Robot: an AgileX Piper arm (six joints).
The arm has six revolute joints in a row. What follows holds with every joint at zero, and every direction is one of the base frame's.
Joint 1 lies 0.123 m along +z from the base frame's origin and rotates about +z.
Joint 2 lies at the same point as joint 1 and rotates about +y.
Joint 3 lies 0.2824 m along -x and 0.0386 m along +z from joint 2 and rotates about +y.
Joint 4 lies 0.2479 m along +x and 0.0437 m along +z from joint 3 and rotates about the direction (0.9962, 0, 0.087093).
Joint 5 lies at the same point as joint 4 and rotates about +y.
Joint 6 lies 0.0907 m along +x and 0.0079 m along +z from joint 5 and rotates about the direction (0.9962, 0, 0.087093).
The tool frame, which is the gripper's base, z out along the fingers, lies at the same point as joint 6; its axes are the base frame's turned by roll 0, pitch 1.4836 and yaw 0 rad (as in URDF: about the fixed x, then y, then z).
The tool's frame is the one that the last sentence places.
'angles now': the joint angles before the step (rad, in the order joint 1, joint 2, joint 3, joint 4, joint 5, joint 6). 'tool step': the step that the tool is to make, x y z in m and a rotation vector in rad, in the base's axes. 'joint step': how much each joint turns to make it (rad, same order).
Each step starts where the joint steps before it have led.
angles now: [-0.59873 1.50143 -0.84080 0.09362 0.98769 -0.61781]
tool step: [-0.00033 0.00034 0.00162 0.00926 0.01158 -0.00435]
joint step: [-0.00002 0.00000 -0.00725 0.00000 0.02166 0.00605]
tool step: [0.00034 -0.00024 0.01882 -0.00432 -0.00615 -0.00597]
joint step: [0.00001 -0.03135 -0.04926 -0.00398 0.07231 0.01375]
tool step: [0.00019 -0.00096 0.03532 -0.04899 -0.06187 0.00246]
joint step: [-0.00080 -0.06389 -0.08290 -0.00888 0.06788 0.00561]
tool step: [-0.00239 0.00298 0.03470 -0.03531 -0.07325 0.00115]
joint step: [0.00001 -0.06064 -0.07975 0.01109 0.06014 0.00093]
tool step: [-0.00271 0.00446 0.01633 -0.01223 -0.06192 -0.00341]
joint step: [0.00002 -0.03963 -0.02546 0.02506 0.00710 0.00002]
